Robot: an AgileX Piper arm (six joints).
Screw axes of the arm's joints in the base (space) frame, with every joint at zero. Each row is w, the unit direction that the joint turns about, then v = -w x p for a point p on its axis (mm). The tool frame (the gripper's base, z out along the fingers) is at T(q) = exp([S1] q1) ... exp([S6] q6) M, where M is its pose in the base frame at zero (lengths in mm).
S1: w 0 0 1 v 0 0 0
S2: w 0 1 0 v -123 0 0
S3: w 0 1 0 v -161.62 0 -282.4
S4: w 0.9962 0 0.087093 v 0 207.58 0
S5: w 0 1 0 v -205.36 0 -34.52
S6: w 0.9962 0 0.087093 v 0 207.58 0
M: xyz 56.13 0 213.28 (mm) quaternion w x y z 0.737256 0 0.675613 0
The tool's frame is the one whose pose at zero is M.
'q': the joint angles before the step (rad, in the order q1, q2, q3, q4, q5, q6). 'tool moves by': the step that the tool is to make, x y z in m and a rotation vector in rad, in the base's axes. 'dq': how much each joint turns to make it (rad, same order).
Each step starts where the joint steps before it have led.
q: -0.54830 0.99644 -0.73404 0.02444 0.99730 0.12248
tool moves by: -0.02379 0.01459 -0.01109 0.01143 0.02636 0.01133
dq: 0.00001 -0.10253 0.08807 -0.00001 0.04316 -0.01109
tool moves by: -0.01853 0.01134 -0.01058 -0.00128 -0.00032 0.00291
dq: 0.00003 -0.09304 0.07678 -0.00001 0.01538 -0.00269
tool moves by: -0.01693 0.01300 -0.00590 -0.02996 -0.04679 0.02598
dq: 0.02567 -0.11969 0.06424 -0.00186 -0.00008 -0.00012
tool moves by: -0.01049 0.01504 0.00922 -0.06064 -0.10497 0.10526
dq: 0.10862 -0.12310 0.00520 -0.00854 -0.00315 0.00388
